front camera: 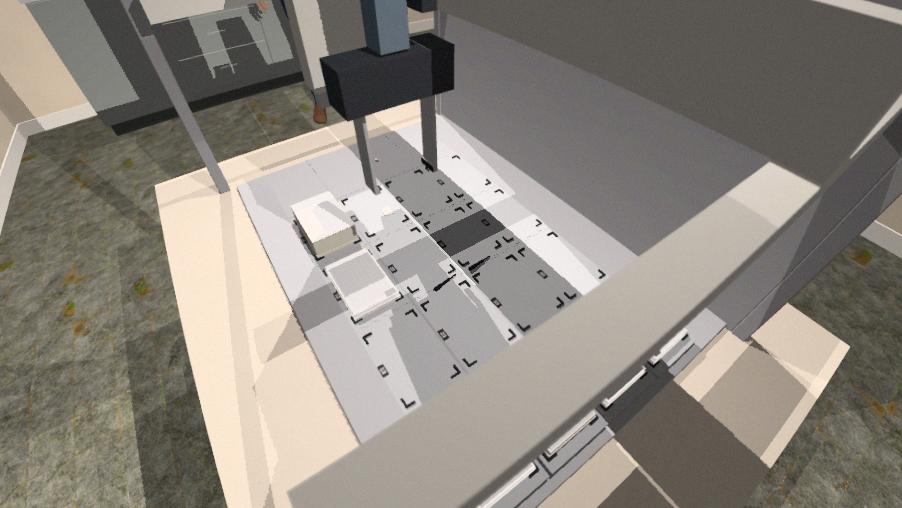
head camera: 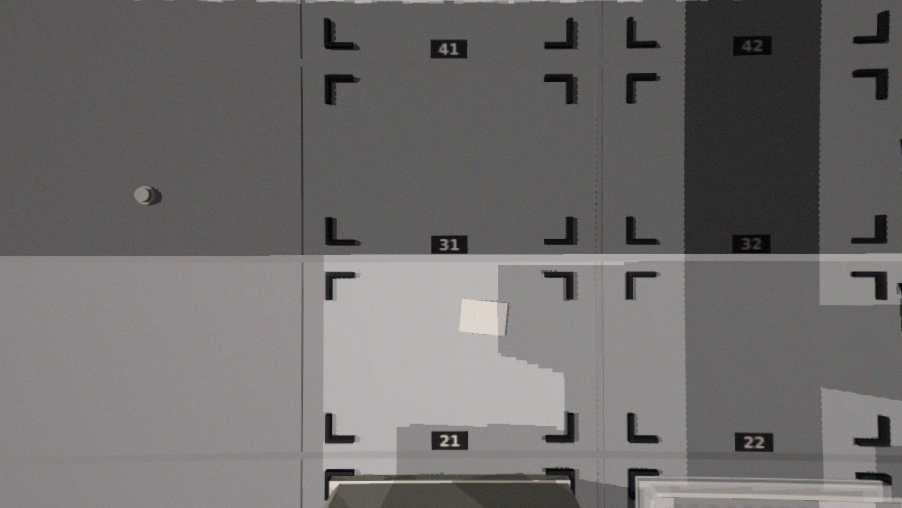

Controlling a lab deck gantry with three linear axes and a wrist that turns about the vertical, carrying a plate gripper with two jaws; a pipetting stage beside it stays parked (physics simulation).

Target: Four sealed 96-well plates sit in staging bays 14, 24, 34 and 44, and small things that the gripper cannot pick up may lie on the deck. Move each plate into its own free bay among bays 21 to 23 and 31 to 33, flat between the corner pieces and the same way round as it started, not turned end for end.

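Where they show: gripper, fingertip midpoint: (front camera: 402,177); robot's base, link origin: (front camera: 295,221).
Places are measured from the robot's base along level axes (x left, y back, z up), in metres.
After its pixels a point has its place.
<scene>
The four sealed plates show in the front view as pale edges in the staging bays, one (front camera: 672,345) {x 0.369, y -0.619, z 0.021 m}, a second (front camera: 624,386) {x 0.252, y -0.616, z 0.028 m}, a third (front camera: 571,435) {x 0.145, y -0.618, z 0.028 m} and a fourth (front camera: 511,485) {x 0.047, y -0.617, z 0.029 m}, partly hidden by the wide front beam. My gripper (front camera: 403,179) {x 0.160, y -0.194, z 0.158 m} is open and empty, its two jaws pointing down over the far end of the deck near bays 21 and 31. The gripper does not show in the head view. Bay 21 (head camera: 378,378) {x 0.138, y -0.025, z 0.000 m}, bay 31 (head camera: 441,164) {x 0.255, y -0.060, z 0.000 m}, bay 22 (head camera: 751,353) {x 0.152, y -0.228, z 0.000 m} and bay 32 (head camera: 751,157) {x 0.258, y -0.228, z 0.000 m} hold no plate in the head view.
A small white square (front camera: 386,210) {x 0.170, y -0.081, z 0.001 m} (head camera: 482,316) {x 0.172, y -0.082, z 0.001 m} lies in bay 21. A small round stub (front camera: 376,160) {x 0.237, y 0.097, z 0.002 m} (head camera: 144,194) {x 0.238, y 0.098, z 0.004 m} stands left of bay 31. A tall pale box (front camera: 325,224) {x 0.039, y -0.094, z 0.042 m} (head camera: 451,495) {x 0.084, y -0.065, z 0.018 m} and a clear-walled tray (front camera: 362,280) {x 0.044, y -0.233, z 0.014 m} (head camera: 757,492) {x 0.084, y -0.221, z 0.012 m} stand beside bays 21 and 22. Two black slender pieces (front camera: 445,282) {x 0.163, y -0.311, z 0.004 m} (front camera: 479,263) {x 0.238, y -0.310, z 0.004 m} lie mid-deck.
</scene>
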